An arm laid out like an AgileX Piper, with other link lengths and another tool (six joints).
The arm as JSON. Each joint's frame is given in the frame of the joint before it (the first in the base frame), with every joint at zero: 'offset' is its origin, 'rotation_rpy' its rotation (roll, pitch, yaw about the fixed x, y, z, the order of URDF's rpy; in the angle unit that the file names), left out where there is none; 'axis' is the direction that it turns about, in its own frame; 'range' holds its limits. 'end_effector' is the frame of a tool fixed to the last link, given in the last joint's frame.
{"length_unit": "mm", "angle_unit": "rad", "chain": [
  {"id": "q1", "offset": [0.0, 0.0, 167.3], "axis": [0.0, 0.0, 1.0], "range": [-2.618, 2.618]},
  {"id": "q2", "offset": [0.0, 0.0, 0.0], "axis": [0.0, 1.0, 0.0], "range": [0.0, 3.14]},
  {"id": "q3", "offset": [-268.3, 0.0, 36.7], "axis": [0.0, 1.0, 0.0], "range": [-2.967, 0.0]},
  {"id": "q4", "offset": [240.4, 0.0, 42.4], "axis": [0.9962, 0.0, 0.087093], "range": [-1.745, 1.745]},
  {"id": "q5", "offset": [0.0, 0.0, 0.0], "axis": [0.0, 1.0, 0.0], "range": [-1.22, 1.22]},
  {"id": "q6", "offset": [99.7, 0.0, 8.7], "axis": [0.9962, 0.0, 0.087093], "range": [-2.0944, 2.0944]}
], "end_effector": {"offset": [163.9, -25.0, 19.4], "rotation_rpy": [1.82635, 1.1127, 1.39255]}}
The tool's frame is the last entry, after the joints.
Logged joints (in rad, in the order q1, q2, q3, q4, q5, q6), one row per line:
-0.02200, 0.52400, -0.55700, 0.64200, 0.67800, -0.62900
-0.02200, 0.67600, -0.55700, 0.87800, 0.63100, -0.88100
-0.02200, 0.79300, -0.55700, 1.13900, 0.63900, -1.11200
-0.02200, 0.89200, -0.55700, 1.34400, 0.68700, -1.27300
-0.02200, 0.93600, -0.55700, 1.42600, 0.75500, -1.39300
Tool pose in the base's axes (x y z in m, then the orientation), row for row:
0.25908, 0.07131, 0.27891, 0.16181, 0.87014, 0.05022, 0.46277
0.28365, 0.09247, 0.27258, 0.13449, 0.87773, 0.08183, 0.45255
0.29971, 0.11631, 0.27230, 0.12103, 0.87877, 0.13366, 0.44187
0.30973, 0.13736, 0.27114, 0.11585, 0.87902, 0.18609, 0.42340
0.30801, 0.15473, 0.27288, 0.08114, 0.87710, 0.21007, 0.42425
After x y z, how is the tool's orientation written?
As a quaternion, x y z w.
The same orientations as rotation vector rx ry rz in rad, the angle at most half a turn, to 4 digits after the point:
0.3978, 2.1392, 0.1235
0.3322, 2.1678, 0.2021
0.3004, 2.1808, 0.3317
0.2899, 2.1998, 0.4657
0.2030, 2.1942, 0.5255

